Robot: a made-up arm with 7 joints. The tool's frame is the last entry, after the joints. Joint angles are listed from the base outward. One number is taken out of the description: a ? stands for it. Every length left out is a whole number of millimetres.
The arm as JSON. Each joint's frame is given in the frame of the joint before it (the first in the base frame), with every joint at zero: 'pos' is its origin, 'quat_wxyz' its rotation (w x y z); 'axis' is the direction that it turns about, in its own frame. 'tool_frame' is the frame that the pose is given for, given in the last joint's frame.
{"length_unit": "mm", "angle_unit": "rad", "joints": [
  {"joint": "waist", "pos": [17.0, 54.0, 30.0], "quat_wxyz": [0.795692, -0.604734, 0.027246, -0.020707], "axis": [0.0, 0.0, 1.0]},
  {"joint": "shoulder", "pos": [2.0, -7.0, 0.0], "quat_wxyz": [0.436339, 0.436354, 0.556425, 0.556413], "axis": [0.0, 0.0, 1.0]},
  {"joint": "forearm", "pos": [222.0, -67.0, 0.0], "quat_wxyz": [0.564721, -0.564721, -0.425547, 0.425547], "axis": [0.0, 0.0, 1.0]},
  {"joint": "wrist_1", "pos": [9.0, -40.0, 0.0], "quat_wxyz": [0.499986, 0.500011, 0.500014, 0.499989], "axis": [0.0, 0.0, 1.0]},
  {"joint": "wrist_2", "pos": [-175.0, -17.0, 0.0], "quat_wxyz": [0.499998, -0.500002, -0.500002, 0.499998], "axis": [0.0, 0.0, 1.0]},
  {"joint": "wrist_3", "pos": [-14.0, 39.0, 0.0], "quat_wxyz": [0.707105, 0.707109, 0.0, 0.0], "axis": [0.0, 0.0, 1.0]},
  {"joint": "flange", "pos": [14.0, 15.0, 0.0], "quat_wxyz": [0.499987, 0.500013, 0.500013, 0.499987], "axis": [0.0, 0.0, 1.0]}
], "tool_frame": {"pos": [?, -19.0, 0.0], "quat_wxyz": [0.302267, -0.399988, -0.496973, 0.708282]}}
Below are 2 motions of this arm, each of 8 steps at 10 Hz.
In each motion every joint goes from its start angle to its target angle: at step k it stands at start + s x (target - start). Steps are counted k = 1, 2, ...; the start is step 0. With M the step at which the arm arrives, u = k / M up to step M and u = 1 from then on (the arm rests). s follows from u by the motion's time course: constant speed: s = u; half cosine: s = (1 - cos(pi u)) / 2; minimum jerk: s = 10 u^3 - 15 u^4 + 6 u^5.
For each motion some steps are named. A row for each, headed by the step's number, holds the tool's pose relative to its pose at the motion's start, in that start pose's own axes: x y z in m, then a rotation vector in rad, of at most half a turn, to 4 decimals.
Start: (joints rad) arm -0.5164 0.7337 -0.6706 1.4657 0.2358 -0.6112 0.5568
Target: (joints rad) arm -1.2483 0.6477 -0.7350 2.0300 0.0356 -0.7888 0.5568
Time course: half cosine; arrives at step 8
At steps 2, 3, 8:
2: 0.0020 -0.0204 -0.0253 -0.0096 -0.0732 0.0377
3: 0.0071 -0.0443 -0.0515 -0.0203 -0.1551 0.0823
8: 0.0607 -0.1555 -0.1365 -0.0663 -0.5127 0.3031

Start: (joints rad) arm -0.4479 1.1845 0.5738 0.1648 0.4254 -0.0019 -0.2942
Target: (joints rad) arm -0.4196 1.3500 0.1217 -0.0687 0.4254 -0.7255 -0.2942
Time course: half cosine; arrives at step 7
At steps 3, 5, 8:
3: -0.0226 -0.0277 0.0171 -0.4104 0.2474 0.0015
5: -0.0424 -0.0457 0.0477 -0.8233 0.5515 0.0485
8: -0.0484 -0.0495 0.0639 -0.9938 0.6964 0.0878

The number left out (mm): 20.0
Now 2 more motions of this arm.
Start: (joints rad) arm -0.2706 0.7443 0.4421 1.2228 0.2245 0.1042 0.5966
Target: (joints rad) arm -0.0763 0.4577 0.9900 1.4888 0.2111 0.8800 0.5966
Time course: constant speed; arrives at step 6
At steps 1, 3, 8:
1: 0.0048 0.0336 0.0077 0.1681 -0.0402 -0.1607
3: 0.0234 0.1000 0.0337 0.5037 -0.0931 -0.4997
8: 0.0716 0.1828 0.0968 1.0027 -0.0987 -1.0388

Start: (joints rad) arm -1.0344 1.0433 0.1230 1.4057 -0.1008 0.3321 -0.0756
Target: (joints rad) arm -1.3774 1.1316 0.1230 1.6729 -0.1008 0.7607 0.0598
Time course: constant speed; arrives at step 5
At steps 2, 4, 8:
2: 0.0088 -0.0225 0.0038 0.1803 -0.0959 0.0242
4: 0.0193 -0.0405 0.0101 0.3711 -0.1667 0.0309
8: 0.0249 -0.0479 0.0143 0.4691 -0.1920 0.0261

